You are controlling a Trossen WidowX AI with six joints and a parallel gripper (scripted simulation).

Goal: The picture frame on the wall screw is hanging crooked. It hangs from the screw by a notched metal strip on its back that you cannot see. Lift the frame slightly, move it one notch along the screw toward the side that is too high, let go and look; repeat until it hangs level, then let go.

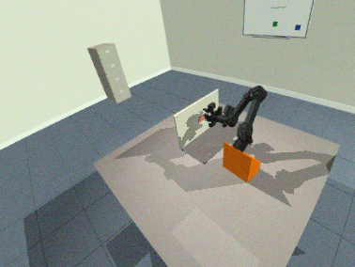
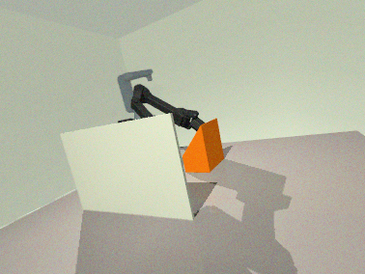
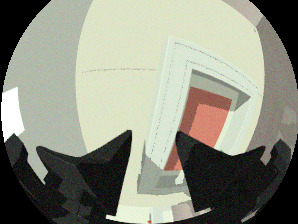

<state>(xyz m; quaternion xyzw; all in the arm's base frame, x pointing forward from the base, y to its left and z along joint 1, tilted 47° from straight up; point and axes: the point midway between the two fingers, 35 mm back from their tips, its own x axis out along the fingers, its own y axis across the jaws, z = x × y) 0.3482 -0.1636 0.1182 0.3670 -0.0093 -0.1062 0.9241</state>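
My gripper tip is now 60 mm above the picture frame, 10 mm to the right of it and 10 mm short of it.
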